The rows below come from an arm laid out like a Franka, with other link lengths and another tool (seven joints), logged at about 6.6 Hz.
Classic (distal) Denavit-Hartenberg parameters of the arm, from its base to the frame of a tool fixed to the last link. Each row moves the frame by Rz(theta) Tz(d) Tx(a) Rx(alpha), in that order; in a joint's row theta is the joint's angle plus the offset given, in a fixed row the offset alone. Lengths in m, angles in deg.
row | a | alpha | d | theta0
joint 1 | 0 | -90 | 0.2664 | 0
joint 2 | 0 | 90 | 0 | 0
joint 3 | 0.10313 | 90 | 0.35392 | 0
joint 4 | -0.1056 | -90 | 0 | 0
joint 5 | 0 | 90 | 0.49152 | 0
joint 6 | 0.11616 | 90 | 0 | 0
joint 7 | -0.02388 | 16.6 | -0.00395 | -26
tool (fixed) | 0 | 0 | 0.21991 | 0
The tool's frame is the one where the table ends.
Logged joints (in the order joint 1, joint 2, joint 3, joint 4, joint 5, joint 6, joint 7), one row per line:
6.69, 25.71, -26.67, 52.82, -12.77, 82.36, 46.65
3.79, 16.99, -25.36, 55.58, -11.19, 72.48, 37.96
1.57, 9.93, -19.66, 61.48, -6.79, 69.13, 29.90
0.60, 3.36, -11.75, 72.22, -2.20, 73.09, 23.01
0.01, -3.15, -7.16, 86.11, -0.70, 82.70, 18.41
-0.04, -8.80, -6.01, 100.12, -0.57, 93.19, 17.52
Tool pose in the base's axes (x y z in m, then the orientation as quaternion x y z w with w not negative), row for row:
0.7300, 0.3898, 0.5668, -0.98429, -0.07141, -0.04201, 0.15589
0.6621, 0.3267, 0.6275, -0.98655, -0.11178, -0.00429, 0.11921
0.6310, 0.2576, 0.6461, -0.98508, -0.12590, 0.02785, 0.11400
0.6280, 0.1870, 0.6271, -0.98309, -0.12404, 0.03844, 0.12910
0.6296, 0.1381, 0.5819, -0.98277, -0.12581, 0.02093, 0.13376
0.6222, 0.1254, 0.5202, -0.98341, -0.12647, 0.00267, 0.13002
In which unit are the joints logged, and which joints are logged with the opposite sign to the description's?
The joints are logged in degrees. Opposite sign: joint 3, joint 4.
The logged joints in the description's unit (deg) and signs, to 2 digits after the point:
6.69, 25.71, 26.67, -52.82, -12.77, 82.36, 46.65
3.79, 16.99, 25.36, -55.58, -11.19, 72.48, 37.96
1.57, 9.93, 19.66, -61.48, -6.79, 69.13, 29.90
0.60, 3.36, 11.75, -72.22, -2.20, 73.09, 23.01
0.01, -3.15, 7.16, -86.11, -0.70, 82.70, 18.41
-0.04, -8.80, 6.01, -100.12, -0.57, 93.19, 17.52

